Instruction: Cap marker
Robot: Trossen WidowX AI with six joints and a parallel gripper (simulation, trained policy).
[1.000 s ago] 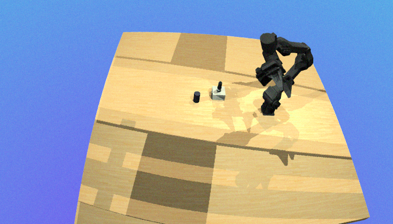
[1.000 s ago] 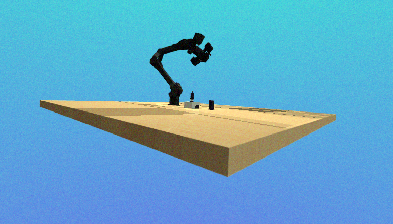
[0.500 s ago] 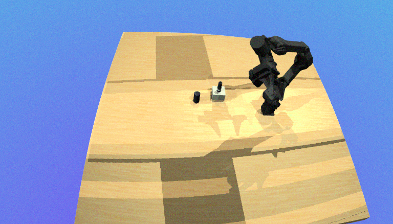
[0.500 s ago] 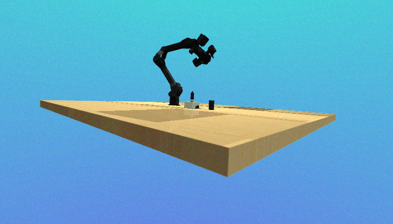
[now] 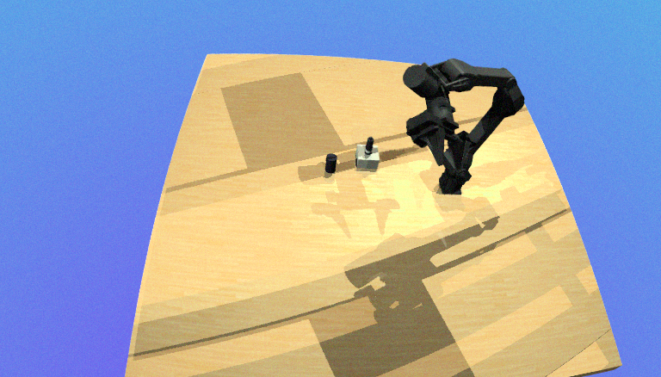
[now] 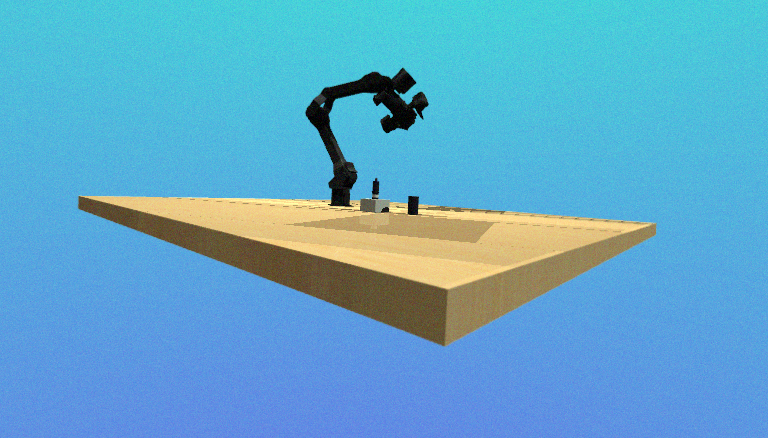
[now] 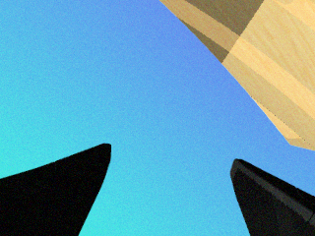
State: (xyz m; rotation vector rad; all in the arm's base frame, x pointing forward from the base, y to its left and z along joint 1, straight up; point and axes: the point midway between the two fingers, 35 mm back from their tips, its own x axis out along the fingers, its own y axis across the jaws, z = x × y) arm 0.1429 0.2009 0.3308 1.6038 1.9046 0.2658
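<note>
The black cap lies 22 cm ahead of my gripper tip, 28 cm to the right of it and 29 cm below it. Round my gripper tip: grey holder block: 11 cm ahead, 32 cm to the right, 30 cm below.
</note>
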